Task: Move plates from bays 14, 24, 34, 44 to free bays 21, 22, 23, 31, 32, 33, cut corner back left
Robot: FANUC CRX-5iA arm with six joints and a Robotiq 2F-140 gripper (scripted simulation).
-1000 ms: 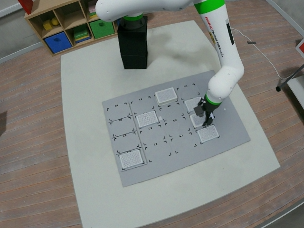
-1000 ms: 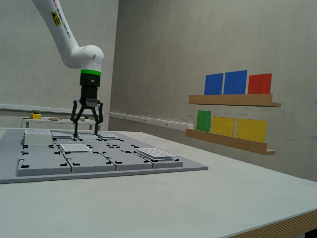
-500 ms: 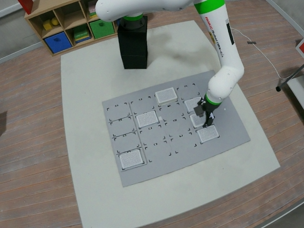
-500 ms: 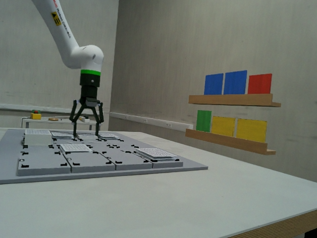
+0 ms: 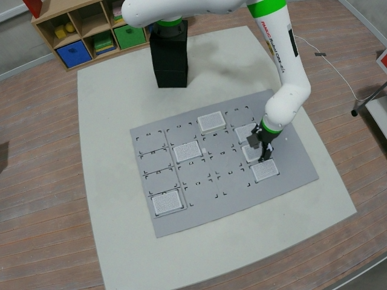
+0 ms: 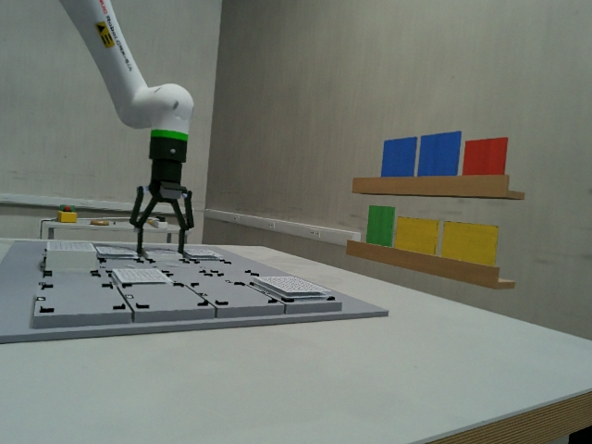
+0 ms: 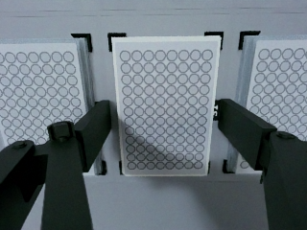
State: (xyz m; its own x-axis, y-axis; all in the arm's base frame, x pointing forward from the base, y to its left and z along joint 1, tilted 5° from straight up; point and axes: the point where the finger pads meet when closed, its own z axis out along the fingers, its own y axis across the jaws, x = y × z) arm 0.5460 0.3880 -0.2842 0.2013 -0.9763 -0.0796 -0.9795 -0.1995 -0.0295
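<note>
The sealed plate lies 100 mm ahead of my hand, 20 mm to the left of it and 20 mm below it. Round my hand: sealed deep-well block (200 mm to the right, 180 mm behind, 10 mm below).
</note>
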